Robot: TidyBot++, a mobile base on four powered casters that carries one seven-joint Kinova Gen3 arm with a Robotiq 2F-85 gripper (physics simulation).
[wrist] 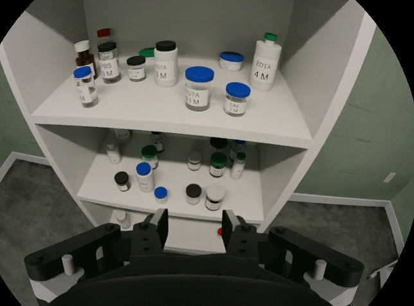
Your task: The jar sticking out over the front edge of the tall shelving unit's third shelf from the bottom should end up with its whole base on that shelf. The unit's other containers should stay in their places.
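Observation:
The large clear jar with a blue lid, labelled EGTA 0.1 M, stands upright near the front of the upper shelf in view. Its base appears wholly on the board, a little behind the front edge. A shorter blue-lidded TAE 2 M jar stands to its right, and a white EGTA 3 M bottle with a black cap behind left. My gripper is partly open and empty, low in the view, away from the EGTA 0.1 M jar and in front of the lower shelves.
A white EDTA bottle stands back right. A blue-lidded vial and a PBS bottle stand at left. The shelf below bears several jars. The unit's right side panel rises beside them.

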